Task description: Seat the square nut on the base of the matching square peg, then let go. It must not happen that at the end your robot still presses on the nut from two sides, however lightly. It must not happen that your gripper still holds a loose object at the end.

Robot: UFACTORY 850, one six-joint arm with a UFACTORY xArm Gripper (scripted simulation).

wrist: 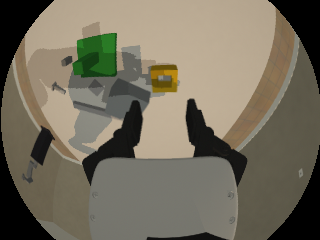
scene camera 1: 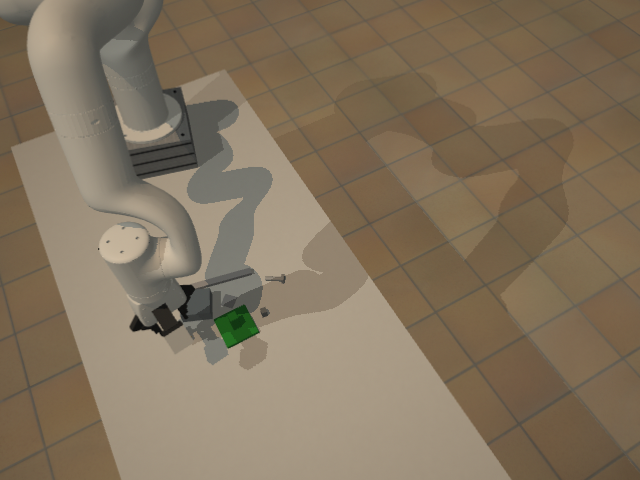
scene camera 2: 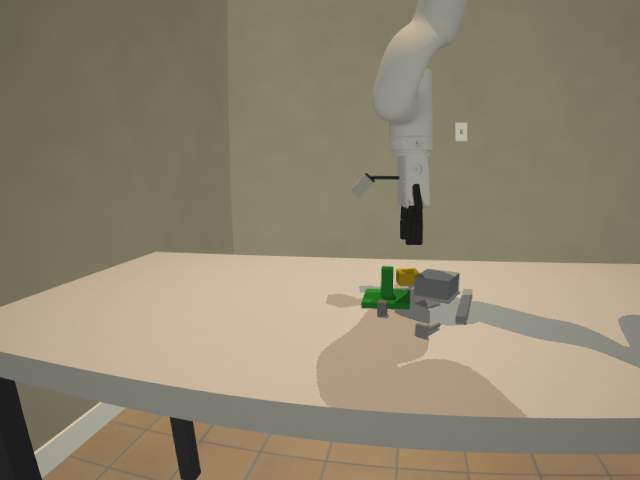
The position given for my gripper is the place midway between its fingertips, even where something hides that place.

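Observation:
Scene camera 1 gives me a look at my gripper (scene camera 1: 171, 322). I see the gripper in scene camera 2 (scene camera 2: 410, 241), and the wrist view has my gripper (wrist: 163, 108) too.

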